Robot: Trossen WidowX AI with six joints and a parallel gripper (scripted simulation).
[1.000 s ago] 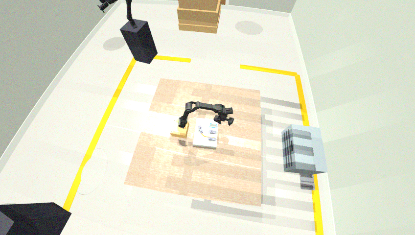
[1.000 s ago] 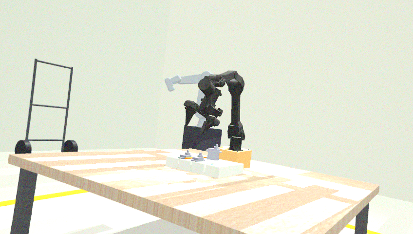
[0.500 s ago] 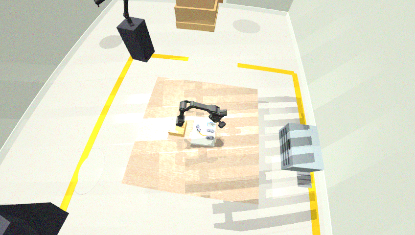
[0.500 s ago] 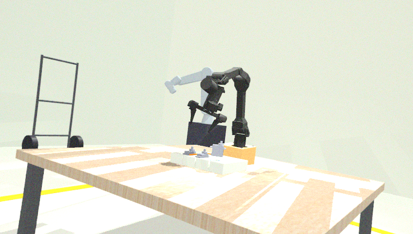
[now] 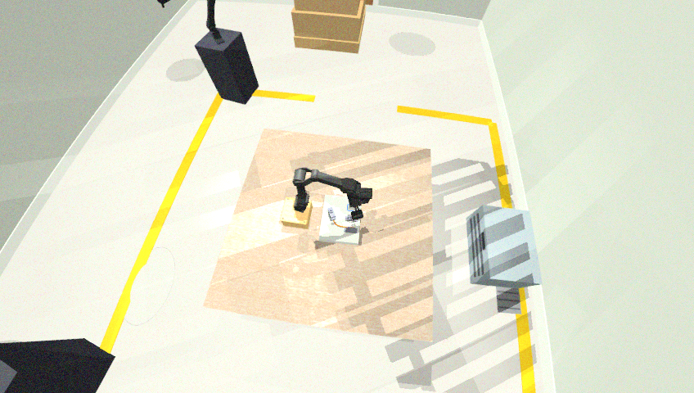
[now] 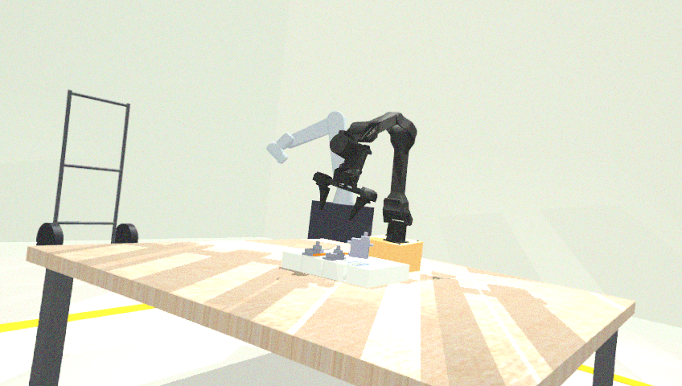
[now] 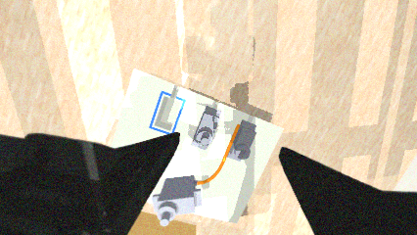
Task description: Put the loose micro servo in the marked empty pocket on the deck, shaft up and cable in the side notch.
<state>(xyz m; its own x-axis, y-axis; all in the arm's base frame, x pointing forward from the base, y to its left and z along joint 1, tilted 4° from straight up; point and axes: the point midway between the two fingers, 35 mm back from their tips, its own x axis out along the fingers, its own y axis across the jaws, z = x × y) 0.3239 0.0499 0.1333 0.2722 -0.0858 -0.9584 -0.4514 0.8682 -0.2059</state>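
Now: the white deck 13 cm behind my gripper tip, 3 cm to the right of it and 15 cm below it.
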